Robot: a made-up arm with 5 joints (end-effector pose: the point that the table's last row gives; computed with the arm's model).
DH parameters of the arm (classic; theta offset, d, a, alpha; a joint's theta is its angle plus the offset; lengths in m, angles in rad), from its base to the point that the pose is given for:
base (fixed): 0 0.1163 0 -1.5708
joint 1: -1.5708 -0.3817 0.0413 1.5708
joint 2: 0 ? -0.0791 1.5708
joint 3: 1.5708 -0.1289 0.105 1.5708
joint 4: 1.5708 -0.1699 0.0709 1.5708
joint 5: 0 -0.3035 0.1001 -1.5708
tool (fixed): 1.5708 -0.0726 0 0
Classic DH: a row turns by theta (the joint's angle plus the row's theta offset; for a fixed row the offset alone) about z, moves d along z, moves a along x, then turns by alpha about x.
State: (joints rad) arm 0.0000 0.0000 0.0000 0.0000 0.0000
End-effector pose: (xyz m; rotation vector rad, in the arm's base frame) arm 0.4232 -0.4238 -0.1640 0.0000 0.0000 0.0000
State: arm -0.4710 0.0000 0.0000 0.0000 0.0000
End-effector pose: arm 0.5043 -0.4238 0.0586 0.0000 -0.4710 0.0000
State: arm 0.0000 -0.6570 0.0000 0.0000 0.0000
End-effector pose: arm 0.4232 -0.2186 -0.1228 0.6570 0.0000 0.0000
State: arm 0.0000 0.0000 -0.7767 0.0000 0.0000
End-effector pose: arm 0.1963 -0.4238 -0.2336 0.0000 0.7767 0.0000
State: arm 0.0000 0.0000 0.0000 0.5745 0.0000
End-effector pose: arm 0.4674 -0.2314 -0.1640 0.0000 0.0000 0.5745
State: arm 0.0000 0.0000 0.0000 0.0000 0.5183
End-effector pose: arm 0.4232 -0.4466 -0.1049 -0.5183 0.0000 0.0000
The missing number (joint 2, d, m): -0.2247
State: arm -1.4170 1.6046 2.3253 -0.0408 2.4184
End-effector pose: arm 0.0535 -0.2865 0.2355 0.0846 1.2173 1.1761
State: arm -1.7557 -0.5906 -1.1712 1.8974 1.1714
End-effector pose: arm -0.2485 0.0603 0.1853 -0.9753 -1.9113 1.9067
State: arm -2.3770 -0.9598 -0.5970 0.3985 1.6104
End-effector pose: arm -0.2626 -0.0984 0.3861 -1.0842 -2.3975 -0.2827
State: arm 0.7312 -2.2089 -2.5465 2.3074 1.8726
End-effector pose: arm 0.5058 -0.7104 0.1063 2.6386 -1.1607 -0.3098
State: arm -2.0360 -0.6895 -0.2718 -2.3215 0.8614
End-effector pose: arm 0.1180 -0.2931 -0.1025 0.9465 0.0615 -0.9851
